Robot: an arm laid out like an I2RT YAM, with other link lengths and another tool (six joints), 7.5 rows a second.
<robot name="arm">
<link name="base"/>
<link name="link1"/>
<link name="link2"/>
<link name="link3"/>
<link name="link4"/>
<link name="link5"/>
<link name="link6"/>
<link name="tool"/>
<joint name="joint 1" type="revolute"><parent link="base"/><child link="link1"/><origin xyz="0.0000 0.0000 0.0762" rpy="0.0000 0.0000 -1.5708"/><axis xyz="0 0 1"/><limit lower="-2.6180" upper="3.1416"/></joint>
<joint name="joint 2" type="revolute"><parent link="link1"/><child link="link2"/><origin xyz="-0.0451 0.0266 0.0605" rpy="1.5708 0.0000 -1.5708"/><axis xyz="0 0 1"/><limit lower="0.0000" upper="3.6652"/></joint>
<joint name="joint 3" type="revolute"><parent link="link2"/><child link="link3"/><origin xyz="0.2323 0.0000 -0.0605" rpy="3.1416 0.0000 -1.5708"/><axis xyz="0 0 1"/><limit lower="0.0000" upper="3.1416"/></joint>
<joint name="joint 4" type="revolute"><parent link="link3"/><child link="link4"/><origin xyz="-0.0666 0.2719 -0.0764" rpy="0.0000 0.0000 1.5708"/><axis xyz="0 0 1"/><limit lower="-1.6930" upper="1.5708"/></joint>
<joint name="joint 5" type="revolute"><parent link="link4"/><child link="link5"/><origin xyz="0.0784 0.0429 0.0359" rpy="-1.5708 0.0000 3.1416"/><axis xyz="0 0 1"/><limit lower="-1.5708" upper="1.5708"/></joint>
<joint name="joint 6" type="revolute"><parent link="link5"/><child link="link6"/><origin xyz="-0.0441 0.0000 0.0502" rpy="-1.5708 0.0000 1.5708"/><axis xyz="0 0 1"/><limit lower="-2.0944" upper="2.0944"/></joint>
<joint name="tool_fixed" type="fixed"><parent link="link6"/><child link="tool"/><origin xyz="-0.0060 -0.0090 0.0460" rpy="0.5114 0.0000 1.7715"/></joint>
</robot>
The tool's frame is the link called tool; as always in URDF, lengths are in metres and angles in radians.
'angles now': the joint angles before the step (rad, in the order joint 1, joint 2, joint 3, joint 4, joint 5, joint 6). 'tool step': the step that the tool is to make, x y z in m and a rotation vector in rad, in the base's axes. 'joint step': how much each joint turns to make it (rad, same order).
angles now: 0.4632 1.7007 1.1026 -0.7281 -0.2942 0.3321
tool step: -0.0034 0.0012 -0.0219 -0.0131 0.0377 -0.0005
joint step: 0.0065 0.0526 -0.0223 0.0379 -0.0036 0.0083
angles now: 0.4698 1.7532 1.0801 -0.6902 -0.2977 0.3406
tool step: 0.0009 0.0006 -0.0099 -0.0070 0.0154 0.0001
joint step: 0.0002 0.0341 0.0021 0.0152 -0.0007 0.0002
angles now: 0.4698 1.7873 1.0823 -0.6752 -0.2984 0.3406
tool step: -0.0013 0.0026 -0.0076 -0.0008 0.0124 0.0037
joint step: 0.0073 0.0237 -0.0018 0.0155 -0.0042 0.0047
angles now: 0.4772 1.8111 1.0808 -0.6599 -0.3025 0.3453
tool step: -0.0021 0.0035 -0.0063 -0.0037 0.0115 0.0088
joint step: 0.0115 0.0217 0.0015 0.0093 -0.0016 0.0031
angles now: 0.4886 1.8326 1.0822 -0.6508 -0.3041 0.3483
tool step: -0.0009 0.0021 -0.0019 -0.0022 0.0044 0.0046
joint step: 0.0067 0.0089 0.0035 0.0011 0.0002 0.0021
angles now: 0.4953 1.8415 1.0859 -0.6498 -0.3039 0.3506
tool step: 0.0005 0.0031 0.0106 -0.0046 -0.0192 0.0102
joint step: 0.0106 -0.0225 0.0158 -0.0242 0.0131 -0.0020
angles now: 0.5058 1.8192 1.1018 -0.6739 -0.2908 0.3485
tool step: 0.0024 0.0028 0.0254 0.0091 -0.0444 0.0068
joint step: 0.0072 -0.0596 0.0272 -0.0443 0.0135 -0.0025
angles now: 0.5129 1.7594 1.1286 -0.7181 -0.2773 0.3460
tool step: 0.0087 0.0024 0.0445 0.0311 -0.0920 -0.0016
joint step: -0.0017 -0.0863 0.0620 -0.0542 0.0173 -0.0051
